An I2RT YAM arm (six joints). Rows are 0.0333 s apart.
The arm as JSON. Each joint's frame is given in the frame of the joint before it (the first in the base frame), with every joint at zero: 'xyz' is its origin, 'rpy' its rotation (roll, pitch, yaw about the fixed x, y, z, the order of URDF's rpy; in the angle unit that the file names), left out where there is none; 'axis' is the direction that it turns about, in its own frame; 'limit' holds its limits. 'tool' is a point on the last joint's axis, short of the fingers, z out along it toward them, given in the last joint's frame.
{
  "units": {
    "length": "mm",
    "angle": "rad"
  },
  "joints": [
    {
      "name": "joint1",
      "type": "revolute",
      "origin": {
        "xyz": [
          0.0,
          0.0,
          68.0
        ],
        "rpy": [
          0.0,
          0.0,
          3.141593
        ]
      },
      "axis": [
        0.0,
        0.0,
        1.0
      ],
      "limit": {
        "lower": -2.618,
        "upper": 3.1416
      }
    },
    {
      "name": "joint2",
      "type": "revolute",
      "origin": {
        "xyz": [
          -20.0,
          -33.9,
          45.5
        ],
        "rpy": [
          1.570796,
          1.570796,
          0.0
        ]
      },
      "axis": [
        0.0,
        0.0,
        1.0
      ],
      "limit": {
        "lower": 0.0,
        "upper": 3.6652
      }
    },
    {
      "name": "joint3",
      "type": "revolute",
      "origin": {
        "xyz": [
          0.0,
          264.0,
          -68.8
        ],
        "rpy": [
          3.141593,
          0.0,
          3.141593
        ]
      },
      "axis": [
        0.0,
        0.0,
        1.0
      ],
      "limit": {
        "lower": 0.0,
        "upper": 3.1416
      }
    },
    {
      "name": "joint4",
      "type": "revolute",
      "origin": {
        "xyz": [
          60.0,
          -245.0,
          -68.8
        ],
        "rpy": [
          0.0,
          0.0,
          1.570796
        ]
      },
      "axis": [
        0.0,
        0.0,
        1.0
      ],
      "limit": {
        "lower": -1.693,
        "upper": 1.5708
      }
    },
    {
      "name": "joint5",
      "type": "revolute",
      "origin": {
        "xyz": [
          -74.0,
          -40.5,
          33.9
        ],
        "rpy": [
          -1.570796,
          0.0,
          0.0
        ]
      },
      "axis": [
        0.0,
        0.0,
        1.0
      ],
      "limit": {
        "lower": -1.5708,
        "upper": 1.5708
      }
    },
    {
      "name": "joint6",
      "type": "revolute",
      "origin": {
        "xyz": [
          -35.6,
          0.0,
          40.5
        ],
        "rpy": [
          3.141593,
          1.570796,
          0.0
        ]
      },
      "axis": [
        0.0,
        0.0,
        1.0
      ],
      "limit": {
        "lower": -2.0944,
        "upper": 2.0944
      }
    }
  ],
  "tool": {
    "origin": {
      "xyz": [
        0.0,
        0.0,
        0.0
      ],
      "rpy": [
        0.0,
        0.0,
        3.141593
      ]
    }
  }
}
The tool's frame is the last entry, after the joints.
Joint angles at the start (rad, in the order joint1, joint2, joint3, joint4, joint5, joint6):
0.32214 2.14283 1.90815 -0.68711 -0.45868 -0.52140
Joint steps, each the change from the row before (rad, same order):
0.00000 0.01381 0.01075 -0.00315 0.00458 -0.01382
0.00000 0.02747 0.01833 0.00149 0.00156 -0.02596
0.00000 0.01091 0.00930 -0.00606 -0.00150 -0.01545
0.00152 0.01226 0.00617 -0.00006 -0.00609 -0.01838
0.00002 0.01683 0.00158 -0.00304 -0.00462 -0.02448
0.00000 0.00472 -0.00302 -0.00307 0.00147 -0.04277
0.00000 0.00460 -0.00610 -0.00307 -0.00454 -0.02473
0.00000 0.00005 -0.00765 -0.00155 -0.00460 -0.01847
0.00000 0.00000 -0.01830 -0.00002 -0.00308 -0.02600
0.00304 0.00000 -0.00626 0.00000 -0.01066 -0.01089
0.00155 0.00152 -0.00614 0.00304 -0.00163 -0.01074
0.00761 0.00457 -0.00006 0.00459 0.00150 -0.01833
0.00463 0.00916 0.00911 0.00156 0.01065 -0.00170
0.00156 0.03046 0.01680 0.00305 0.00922 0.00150
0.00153 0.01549 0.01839 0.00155 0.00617 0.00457
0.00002 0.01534 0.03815 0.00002 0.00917 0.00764
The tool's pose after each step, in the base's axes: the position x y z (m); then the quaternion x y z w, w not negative. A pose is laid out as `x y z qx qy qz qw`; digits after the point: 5 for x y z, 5 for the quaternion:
0.45202 0.16733 0.24925 -0.44894 0.81124 0.17964 0.32875
0.45710 0.16898 0.24235 -0.45905 0.80700 0.17532 0.32754
0.45867 0.16955 0.23981 -0.46517 0.80459 0.17420 0.32543
0.46026 0.17107 0.23607 -0.47349 0.80005 0.17487 0.32427
0.46196 0.17181 0.22850 -0.48307 0.79673 0.17491 0.31824
0.46196 0.17176 0.22512 -0.49957 0.78838 0.16859 0.31695
0.46153 0.17177 0.22094 -0.50920 0.78383 0.16838 0.31301
0.46058 0.17160 0.21852 -0.51644 0.77995 0.16873 0.31064
0.45868 0.17107 0.21293 -0.52618 0.77583 0.16842 0.30474
0.45731 0.17253 0.21116 -0.53195 0.77145 0.17298 0.30327
0.45677 0.17320 0.20876 -0.53661 0.76869 0.17294 0.30209
0.45626 0.17691 0.20683 -0.54646 0.76192 0.17063 0.30289
0.45754 0.17941 0.20524 -0.54839 0.76170 0.16593 0.30258
0.46202 0.18151 0.19597 -0.54766 0.76498 0.16349 0.29689
0.46522 0.18325 0.19417 -0.54630 0.76606 0.16095 0.29798
0.47066 0.18489 0.19833 -0.54342 0.76576 0.15494 0.30708

